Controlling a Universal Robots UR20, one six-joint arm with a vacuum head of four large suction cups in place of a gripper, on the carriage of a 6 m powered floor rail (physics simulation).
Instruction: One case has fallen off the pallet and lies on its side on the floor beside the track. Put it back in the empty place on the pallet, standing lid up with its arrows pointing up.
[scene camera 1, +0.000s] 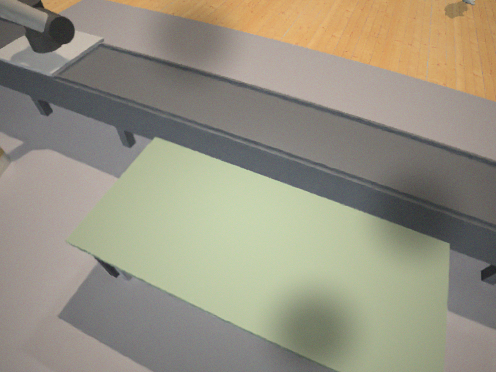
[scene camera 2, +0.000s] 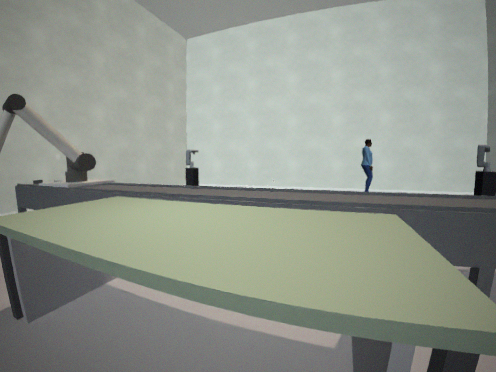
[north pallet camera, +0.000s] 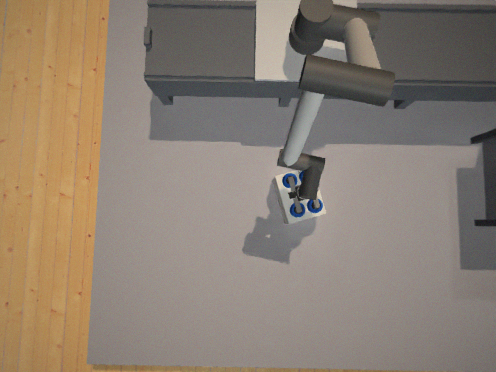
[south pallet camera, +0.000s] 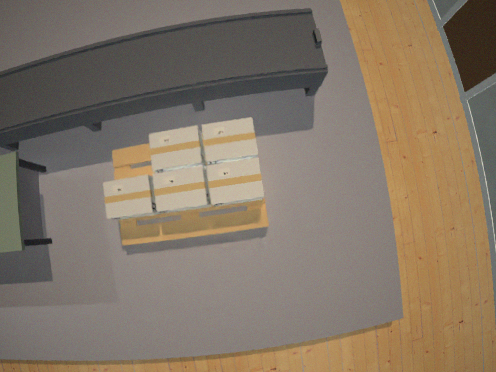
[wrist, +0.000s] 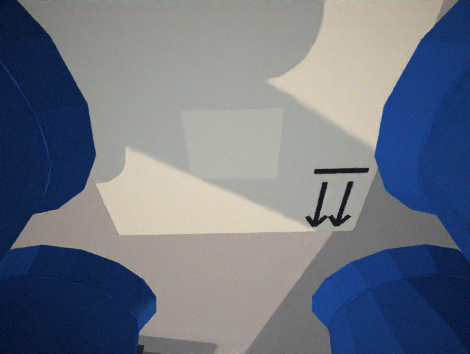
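Where they show: hand, its tool point: (wrist: 235, 231); arm's base, origin of its link: (scene camera 1: 47, 45) (scene camera 2: 76, 181) (north pallet camera: 306, 38).
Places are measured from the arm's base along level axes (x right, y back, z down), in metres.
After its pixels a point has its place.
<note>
The fallen case (north pallet camera: 286, 198) @[x 0.097, y -1.090, z 0.292 m] (wrist: 215, 90) @[x 0.048, y -1.093, z 0.292 m] lies on its side on the floor beside the track (north pallet camera: 200, 42). Its upward face is plain white with a paler square label; two black arrows and a bar show near one corner, pointing along the face to its edge. My suction head (north pallet camera: 302, 194) @[x 0.006, y -1.061, z 0.144 m] (wrist: 235, 210) @[x 0.006, y -1.061, z 0.144 m] is open, holding nothing; it is over the case, turned in line with its edges, with the cups apart from the face. The pallet (south pallet camera: 131, 156) @[x -4.153, y -0.634, z 0.425 m] bears several white taped cases (south pallet camera: 232, 181) @[x -4.961, y -1.004, z 0.136 m], lid up; its place at the back left, on the track side, is empty.
A green table (scene camera 1: 240, 225) @[x -2.184, y -0.854, z 0.040 m] (scene camera 2: 225, 240) @[x -2.625, y -1.042, z 0.040 m] (south pallet camera: 7, 200) @[x -3.121, y -0.888, z 0.040 m] stands along the track (scene camera 1: 260, 120) (south pallet camera: 165, 55), between the fallen case and the pallet. My arm (north pallet camera: 302, 125) @[x 0.112, y -0.775, z -0.564 m] reaches from the white carriage (north pallet camera: 270, 45) @[x 0.247, y -0.058, z 0.001 m]. A person (scene camera 2: 367, 162) in blue stands beyond the track.
</note>
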